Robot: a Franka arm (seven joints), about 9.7 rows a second.
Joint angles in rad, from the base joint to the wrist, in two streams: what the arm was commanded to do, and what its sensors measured. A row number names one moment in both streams.
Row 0, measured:
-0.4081 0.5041 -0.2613 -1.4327 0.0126 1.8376 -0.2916
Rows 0 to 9, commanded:
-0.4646 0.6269 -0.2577 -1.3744 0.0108 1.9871 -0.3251
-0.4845 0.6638 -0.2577 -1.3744 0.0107 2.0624 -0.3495
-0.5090 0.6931 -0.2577 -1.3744 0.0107 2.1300 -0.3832
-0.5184 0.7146 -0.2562 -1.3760 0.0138 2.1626 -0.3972
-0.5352 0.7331 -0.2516 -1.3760 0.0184 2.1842 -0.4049
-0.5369 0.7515 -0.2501 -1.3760 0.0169 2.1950 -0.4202
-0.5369 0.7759 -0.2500 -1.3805 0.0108 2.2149 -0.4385
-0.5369 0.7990 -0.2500 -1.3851 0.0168 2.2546 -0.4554
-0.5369 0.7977 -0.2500 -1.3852 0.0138 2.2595 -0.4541
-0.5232 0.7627 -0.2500 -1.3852 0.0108 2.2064 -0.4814
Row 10, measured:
-0.5228 0.7218 -0.2567 -1.4042 0.0118 2.1843 -0.4552
